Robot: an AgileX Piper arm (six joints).
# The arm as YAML. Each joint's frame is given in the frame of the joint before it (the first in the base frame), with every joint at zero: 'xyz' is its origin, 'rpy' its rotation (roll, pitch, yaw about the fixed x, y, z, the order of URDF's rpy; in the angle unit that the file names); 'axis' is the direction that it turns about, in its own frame. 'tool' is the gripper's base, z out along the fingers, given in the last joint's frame.
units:
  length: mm
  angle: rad
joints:
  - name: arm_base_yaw
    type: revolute
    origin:
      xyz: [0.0, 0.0, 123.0]
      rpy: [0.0, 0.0, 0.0]
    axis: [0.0, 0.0, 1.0]
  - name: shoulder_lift
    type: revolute
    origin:
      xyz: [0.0, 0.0, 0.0]
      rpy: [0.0, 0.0, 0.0]
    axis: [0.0, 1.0, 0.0]
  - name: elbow
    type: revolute
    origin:
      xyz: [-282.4, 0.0, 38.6]
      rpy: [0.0, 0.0, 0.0]
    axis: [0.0, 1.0, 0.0]
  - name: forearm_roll
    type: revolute
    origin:
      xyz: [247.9, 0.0, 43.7]
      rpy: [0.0, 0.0, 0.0]
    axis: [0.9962, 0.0, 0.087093]
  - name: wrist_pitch
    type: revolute
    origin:
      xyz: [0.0, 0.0, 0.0]
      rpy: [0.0, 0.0, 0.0]
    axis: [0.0, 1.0, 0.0]
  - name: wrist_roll
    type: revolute
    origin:
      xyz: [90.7, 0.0, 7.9]
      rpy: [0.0, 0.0, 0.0]
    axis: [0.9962, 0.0, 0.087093]
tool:
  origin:
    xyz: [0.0, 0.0, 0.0]
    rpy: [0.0, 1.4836, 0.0]
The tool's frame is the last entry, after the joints.
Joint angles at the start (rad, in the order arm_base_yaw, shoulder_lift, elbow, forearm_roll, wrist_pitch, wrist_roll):
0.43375 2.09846 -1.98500 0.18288 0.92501 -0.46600
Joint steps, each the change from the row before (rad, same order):
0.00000 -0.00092 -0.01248 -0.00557 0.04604 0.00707
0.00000 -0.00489 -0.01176 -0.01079 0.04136 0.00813
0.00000 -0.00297 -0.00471 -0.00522 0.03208 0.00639
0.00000 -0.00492 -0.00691 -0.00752 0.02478 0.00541
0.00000 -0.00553 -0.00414 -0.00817 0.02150 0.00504
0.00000 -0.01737 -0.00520 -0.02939 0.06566 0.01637
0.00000 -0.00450 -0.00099 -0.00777 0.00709 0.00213
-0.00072 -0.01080 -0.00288 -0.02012 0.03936 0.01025
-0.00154 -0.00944 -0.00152 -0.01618 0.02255 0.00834
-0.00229 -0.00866 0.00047 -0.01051 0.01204 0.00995
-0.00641 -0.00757 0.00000 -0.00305 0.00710 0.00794
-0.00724 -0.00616 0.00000 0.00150 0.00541 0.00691
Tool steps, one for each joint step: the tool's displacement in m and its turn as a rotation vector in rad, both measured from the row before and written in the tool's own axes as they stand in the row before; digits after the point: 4 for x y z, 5 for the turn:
0.0010 0.0009 -0.0031 -0.01186 0.03080 0.00187
0.0006 0.0005 -0.0050 -0.00425 0.02570 -0.00016
0.0015 0.0008 -0.0025 -0.00716 0.02374 0.00262
0.0004 0.0003 -0.0040 -0.00050 0.01425 0.00010
0.0007 0.0002 -0.0037 0.00087 0.01358 -0.00008
0.0040 0.0007 -0.0098 0.00510 0.04983 0.00100
0.0004 -0.0002 -0.0024 0.00563 0.00428 -0.00154
0.0030 -0.0002 -0.0060 0.00666 0.03090 0.00204
0.0021 -0.0009 -0.0050 0.00978 0.01664 0.00326
0.0016 -0.0011 -0.0042 0.00845 0.00751 0.00801
0.0016 -0.0025 -0.0038 0.00531 0.00124 0.01234
0.0015 -0.0025 -0.0032 0.00179 -0.00055 0.01362

